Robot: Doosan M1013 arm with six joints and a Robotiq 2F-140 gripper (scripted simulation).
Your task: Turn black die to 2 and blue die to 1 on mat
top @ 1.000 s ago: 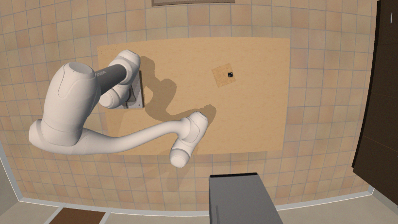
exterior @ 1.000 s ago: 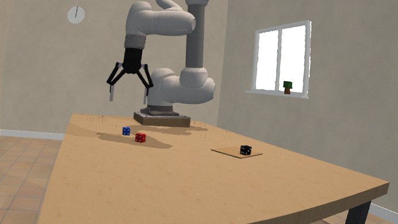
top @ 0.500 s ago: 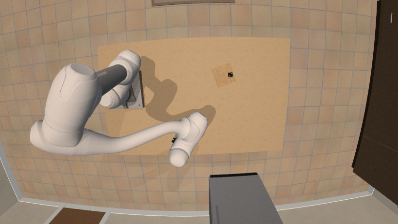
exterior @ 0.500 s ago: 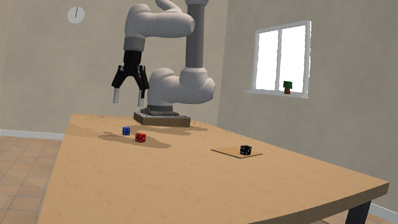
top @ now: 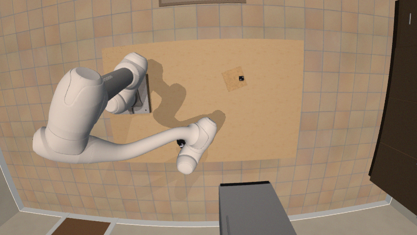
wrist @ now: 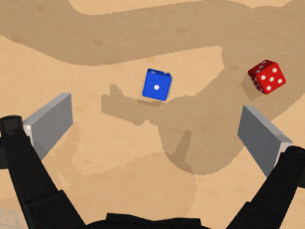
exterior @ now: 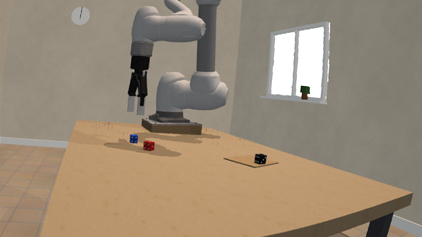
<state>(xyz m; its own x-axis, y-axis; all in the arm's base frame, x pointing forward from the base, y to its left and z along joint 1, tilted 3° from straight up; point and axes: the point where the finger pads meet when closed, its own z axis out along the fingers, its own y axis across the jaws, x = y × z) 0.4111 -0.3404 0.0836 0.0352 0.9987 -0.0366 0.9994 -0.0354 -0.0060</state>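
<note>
My gripper is now 110 mm above the blue die. Round my hand: red die (140 mm ahead, 20 mm to the left, 110 mm below); then black die (390 mm ahead, 310 mm to the left, 110 mm below); then cork mat (340 mm ahead, 320 mm to the left, 120 mm below).
</note>
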